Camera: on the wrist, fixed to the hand. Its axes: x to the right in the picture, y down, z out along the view.
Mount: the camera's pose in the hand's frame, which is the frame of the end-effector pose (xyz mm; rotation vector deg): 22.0 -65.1 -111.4 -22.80 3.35 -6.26
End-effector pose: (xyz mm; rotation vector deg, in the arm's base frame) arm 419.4 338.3 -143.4 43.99 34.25 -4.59
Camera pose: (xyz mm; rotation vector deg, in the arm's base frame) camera 366.1 369.3 -258.9 20.20 39.26 -2.13
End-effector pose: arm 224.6 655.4 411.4 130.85 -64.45 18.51
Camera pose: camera 293.0 738.0 486.5 112.32 -53.55 6.26
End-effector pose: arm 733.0 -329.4 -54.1 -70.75 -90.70 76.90
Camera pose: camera 816.3 -275.5 31.2 -79.06 -109.19 53.87
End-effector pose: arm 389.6 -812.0 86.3 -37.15 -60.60 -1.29
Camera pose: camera 469.2 -915.1 99.6 -53.94 -59.56 -20.18
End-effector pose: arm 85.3 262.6 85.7 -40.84 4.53 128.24
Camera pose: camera 170.6 292.6 -8.9 -55.47 -21.65 123.10
